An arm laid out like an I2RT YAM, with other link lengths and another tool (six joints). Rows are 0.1 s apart.
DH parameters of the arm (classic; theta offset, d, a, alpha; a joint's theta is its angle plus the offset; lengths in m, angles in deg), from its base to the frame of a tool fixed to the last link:
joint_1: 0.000 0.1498 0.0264 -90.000
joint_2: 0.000 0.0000 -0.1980 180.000
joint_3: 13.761 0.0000 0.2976 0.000
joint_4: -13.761 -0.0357 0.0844 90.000
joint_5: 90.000 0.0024 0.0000 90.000
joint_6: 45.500 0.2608 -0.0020 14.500
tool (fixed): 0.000 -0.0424 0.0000 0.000
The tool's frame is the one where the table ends.
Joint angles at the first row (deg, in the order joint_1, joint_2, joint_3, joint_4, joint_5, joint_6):
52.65 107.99 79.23 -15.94 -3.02 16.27
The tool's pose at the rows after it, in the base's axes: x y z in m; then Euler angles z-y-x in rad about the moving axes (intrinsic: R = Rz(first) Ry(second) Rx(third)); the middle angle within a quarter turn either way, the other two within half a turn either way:
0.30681 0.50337 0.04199 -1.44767 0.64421 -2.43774
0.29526 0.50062 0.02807 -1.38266 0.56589 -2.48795
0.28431 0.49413 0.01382 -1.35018 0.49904 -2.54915
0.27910 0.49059 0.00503 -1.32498 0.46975 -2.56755
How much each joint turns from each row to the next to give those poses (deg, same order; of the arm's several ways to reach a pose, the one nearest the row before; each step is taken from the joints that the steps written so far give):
0.15 1.49 2.63 -2.60 -0.72 -5.77
-0.12 3.59 5.19 -6.87 -2.40 -5.19
-0.02 3.36 4.50 -6.35 -1.42 -3.52
0.07 1.31 1.06 -1.81 -0.40 -1.98

